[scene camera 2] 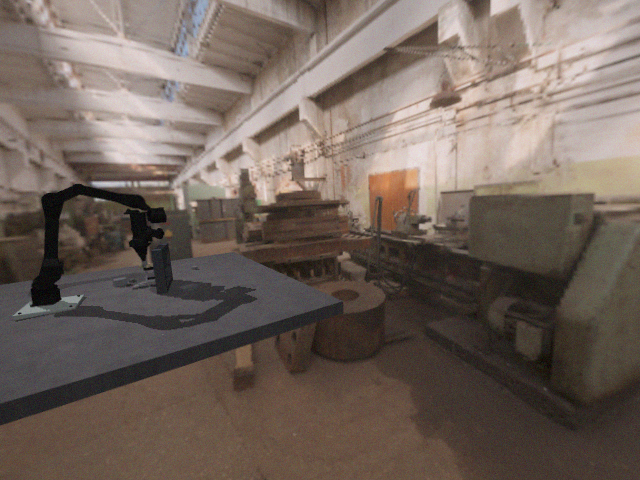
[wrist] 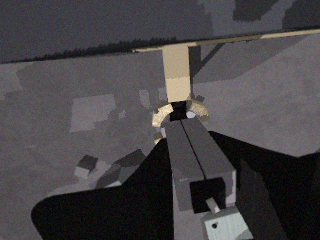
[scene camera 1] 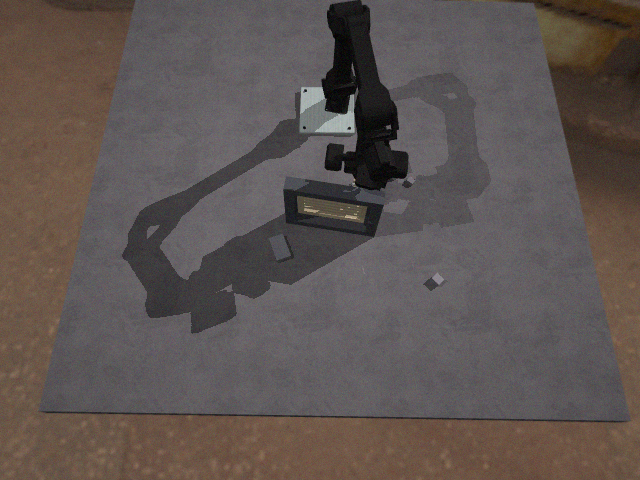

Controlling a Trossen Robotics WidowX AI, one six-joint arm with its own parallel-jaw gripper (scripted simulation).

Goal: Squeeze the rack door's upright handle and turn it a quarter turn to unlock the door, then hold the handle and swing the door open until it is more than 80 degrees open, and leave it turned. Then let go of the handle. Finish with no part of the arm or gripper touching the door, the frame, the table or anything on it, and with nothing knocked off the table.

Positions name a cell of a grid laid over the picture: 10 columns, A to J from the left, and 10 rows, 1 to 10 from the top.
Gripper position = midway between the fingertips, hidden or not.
Note:
I see my gripper (scene camera 1: F4).
My gripper is seen too in the wrist view (wrist: F6).

